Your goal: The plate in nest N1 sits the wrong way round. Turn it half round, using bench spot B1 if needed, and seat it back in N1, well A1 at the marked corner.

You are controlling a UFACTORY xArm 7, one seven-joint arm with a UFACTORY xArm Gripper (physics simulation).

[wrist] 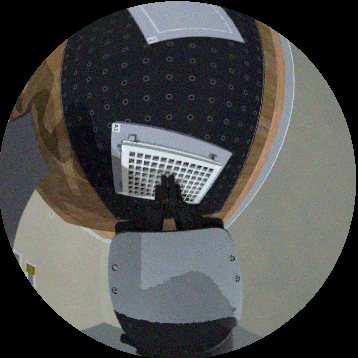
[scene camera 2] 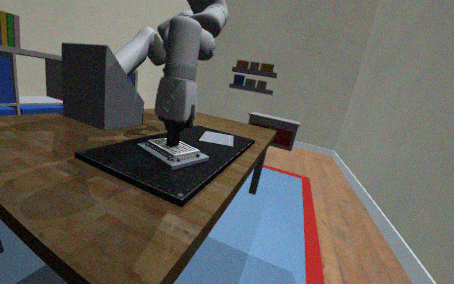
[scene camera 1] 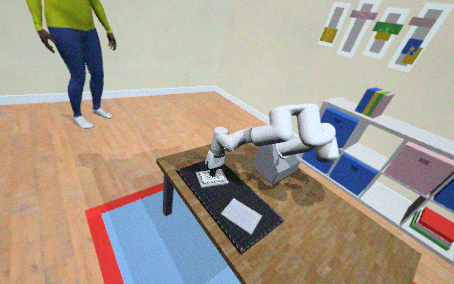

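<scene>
The plate [scene camera 1: 204,177] [scene camera 2: 188,149] [wrist: 142,172], white with a grid of wells, lies in the grey nest N1 [scene camera 2: 192,162] [wrist: 160,134], grid side up. The nest's A1 label shows at its upper left corner in the wrist view. Which plate corner holds well A1 is too small to tell. My gripper [scene camera 1: 213,174] [scene camera 2: 173,144] [wrist: 166,182] is shut and empty. Its fingertips are at the middle of the plate, over the wells; whether they touch it I cannot tell. They hide part of the grid. The pale flat bench spot B1 [scene camera 1: 241,216] [scene camera 2: 216,138] [wrist: 192,19] holds no plate.
Nest and bench spot are on a black board [scene camera 1: 262,220] [scene camera 2: 125,162] [wrist: 169,87] with small holes, on a wooden table [scene camera 1: 330,240] [scene camera 2: 115,215]. The grey arm base [scene camera 1: 276,167] [scene camera 2: 87,85] stands beside the board. A person and shelves are farther off.
</scene>
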